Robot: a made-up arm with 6 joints.
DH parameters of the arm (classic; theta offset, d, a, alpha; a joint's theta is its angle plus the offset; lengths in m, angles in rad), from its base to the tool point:
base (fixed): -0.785 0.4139 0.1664 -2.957
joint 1: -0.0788 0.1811 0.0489 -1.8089
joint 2: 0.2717 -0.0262 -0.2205 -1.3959
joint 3: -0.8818 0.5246 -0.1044 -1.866
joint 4: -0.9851 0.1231 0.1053 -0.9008
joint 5: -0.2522 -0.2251 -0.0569 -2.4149
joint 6: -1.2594 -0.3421 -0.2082 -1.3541
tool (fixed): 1.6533 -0.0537 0 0
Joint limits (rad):
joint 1: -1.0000..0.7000
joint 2: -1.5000..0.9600
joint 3: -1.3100..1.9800
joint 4: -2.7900..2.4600
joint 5: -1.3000..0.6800
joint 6: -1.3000..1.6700
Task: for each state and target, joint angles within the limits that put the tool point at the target. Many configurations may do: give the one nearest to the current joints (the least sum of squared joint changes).
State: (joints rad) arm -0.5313 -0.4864 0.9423 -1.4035 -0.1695 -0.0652
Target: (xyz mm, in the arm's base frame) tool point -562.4 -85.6 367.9
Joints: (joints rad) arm -0.9308 -0.2240 1.2516 -1.1076 0.2776 -0.3116
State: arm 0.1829 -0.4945 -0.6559 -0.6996 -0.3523 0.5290
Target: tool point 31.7 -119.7 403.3
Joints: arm -0.2332 -0.0907 -1.2378 -1.4093 -0.2161 0.5249
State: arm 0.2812 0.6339 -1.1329 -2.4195 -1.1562 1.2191
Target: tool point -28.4 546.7 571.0
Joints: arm 0.6170 0.7354 -1.0052 -2.6073 -1.3000 1.1620
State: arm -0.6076 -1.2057 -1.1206 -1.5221 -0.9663 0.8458
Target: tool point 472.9 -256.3 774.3
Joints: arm -0.6678 -1.4203 -1.1016 -1.6138 -1.0647 0.9310
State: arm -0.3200 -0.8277 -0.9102 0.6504 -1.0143 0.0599
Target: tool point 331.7 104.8 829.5
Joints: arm -0.1011 -1.0196 -0.4554 0.6927 -1.3000 0.2048
